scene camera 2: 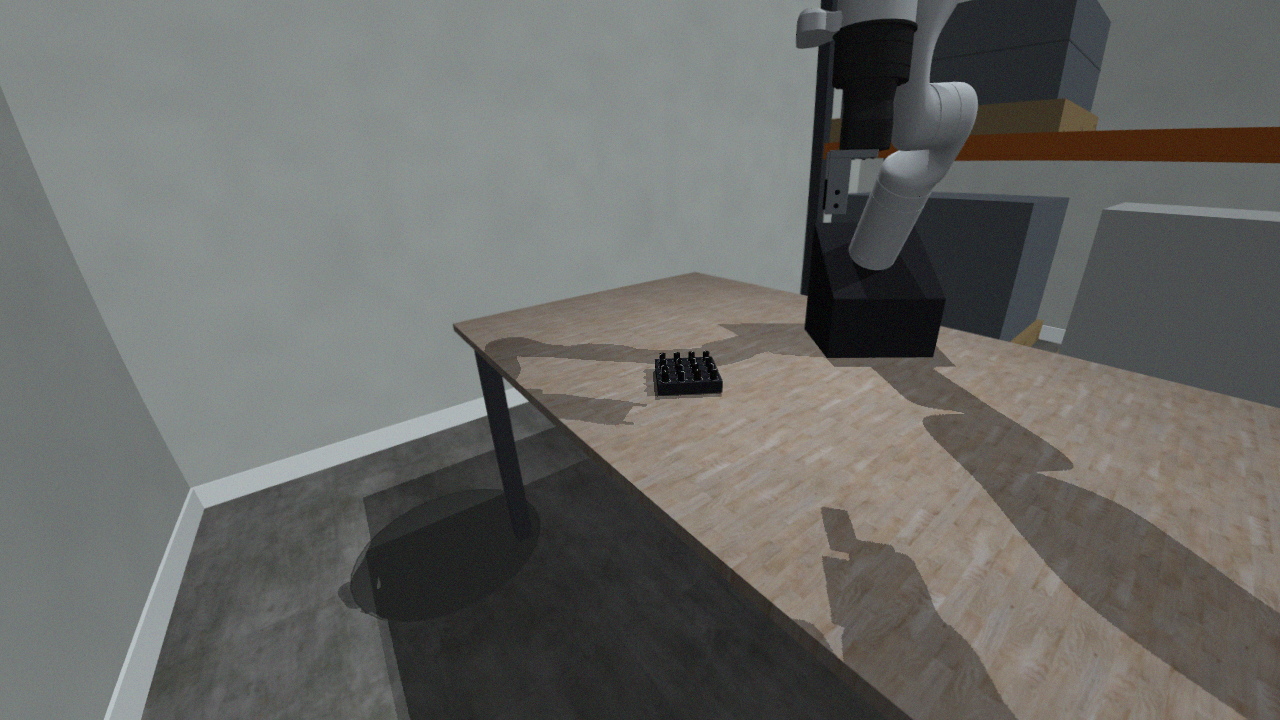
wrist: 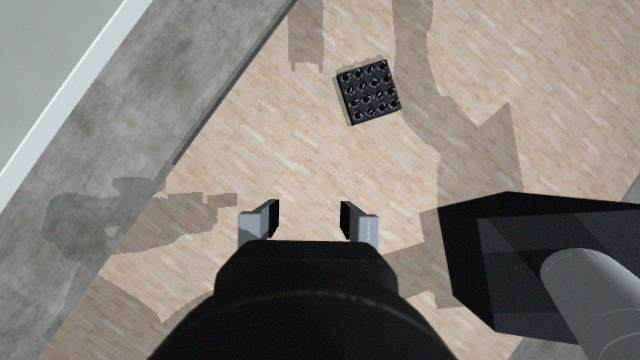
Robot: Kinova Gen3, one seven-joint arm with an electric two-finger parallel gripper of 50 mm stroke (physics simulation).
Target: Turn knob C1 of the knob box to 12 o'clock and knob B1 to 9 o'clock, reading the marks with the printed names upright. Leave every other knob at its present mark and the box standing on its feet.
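Places are measured from the arm's base along level axes (x right, y down, z ahead), in millimetres.
Pixels of known places: gripper, fingertip midpoint: (scene camera 2: pixel 833 211) (wrist: pixel 309 213); arm's base at its link origin: (scene camera 2: pixel 871 253) (wrist: pixel 581 277).
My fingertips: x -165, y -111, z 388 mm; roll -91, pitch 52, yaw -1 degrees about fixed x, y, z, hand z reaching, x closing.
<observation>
For each thing: its top centre in the pictures, then the offset to it from my fingertips. "spot": a spot on its surface instead. Level surfaces: height alone.
- black knob box at its top centre: (scene camera 2: pixel 686 361) (wrist: pixel 372 88) dz +31, dx +236, dy +259 mm
- table at its surface level: dy +297 mm
- table's edge at a spot on its surface: (scene camera 2: pixel 626 479) (wrist: pixel 234 85) spot: dz +258, dx +65, dy +299 mm
The black knob box (scene camera 2: pixel 688 387) (wrist: pixel 369 92) stands upright on the table (scene camera 2: pixel 787 447) (wrist: pixel 280 150), with several small black knobs in a four-by-four grid on its top. In the wrist view it lies above and a little right of the fingers, turned slightly. The printed names and marks are too small to read, so I cannot tell which knobs are C1 and B1 or where they point. My gripper (scene camera 2: pixel 836 214) (wrist: pixel 309 213) points down, open and empty, high above the table and apart from the box.
The black base block (scene camera 2: pixel 881 326) (wrist: pixel 470 280) of the arm stands on the table, right of the box. The table's edge (scene camera 2: pixel 626 479) (wrist: pixel 235 82) runs to the left of the box. Arm shadows fall across the table. Shelving with an orange beam (scene camera 2: pixel 1118 145) stands behind.
</observation>
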